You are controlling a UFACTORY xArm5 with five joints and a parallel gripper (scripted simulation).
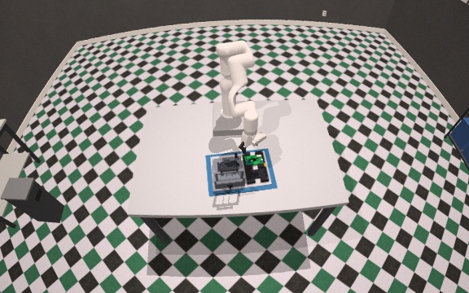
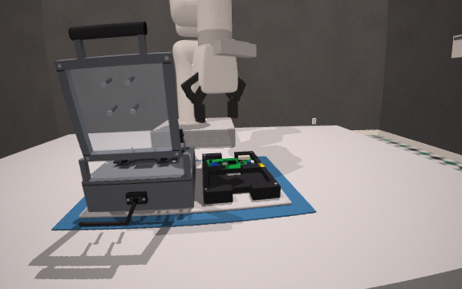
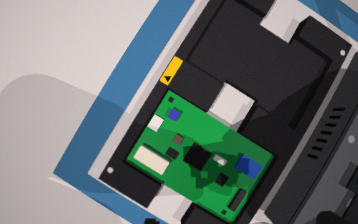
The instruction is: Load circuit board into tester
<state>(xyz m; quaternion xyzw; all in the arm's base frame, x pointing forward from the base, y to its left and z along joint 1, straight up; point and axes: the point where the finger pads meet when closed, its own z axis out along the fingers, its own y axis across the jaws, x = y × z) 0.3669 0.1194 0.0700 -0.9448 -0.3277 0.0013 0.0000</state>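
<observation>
Right now my hand is 2 cm short of the green circuit board, 3 cm to the right of it and 11 cm above it. Also, from my hand: black block: 3 cm ahead, 8 cm to the right, 4 cm below; clear lid: 22 cm ahead, 12 cm to the right, 6 cm above; grey tester: 12 cm ahead, 9 cm to the right, 1 cm below.
</observation>
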